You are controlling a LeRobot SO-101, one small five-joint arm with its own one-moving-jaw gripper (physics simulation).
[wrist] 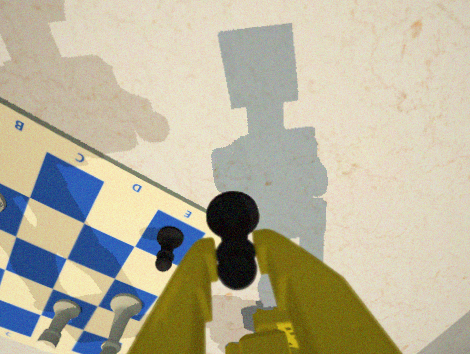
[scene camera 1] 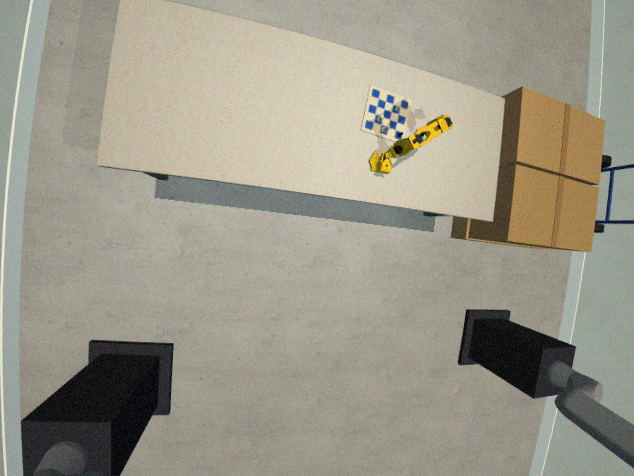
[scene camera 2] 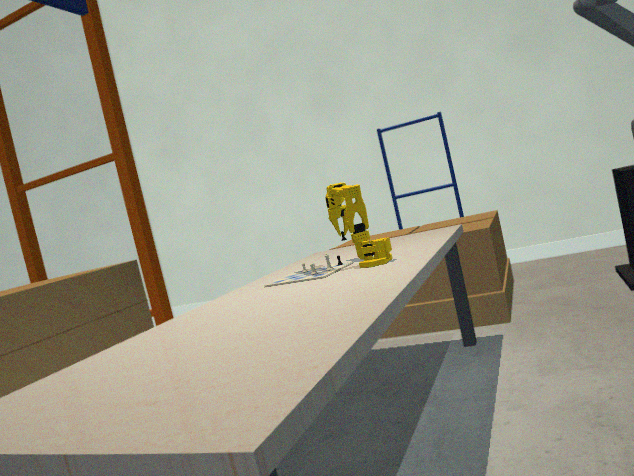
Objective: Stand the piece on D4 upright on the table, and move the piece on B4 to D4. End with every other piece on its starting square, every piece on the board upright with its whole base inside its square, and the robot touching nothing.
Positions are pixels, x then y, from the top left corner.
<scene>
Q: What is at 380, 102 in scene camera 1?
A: A chessboard.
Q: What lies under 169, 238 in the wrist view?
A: A black piece.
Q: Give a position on a black piece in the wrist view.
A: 233, 215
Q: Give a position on a chessboard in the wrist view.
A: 86, 226
</scene>
